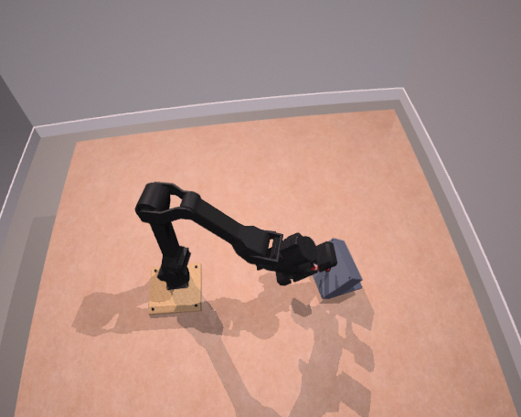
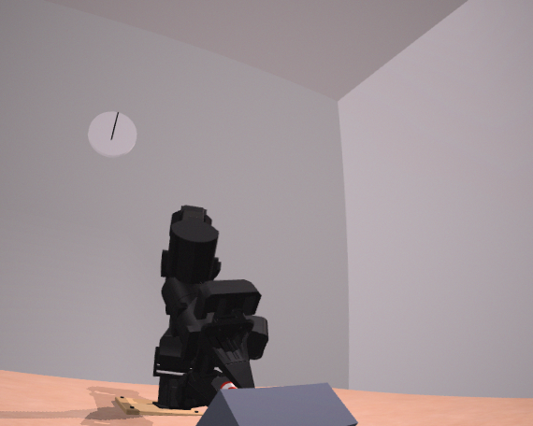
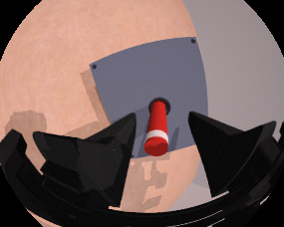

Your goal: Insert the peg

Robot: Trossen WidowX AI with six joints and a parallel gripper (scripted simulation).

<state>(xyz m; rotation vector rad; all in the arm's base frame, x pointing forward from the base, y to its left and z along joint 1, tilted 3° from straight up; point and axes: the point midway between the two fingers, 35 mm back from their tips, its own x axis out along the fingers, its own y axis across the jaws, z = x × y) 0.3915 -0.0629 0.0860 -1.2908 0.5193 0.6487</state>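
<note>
My gripper tip is now 20 mm past the red peg and 10 mm below it. The rest, counted from my gripper tip: grey sloped panel (30 mm below, 30 mm ahead, 10 mm to the left).
</note>
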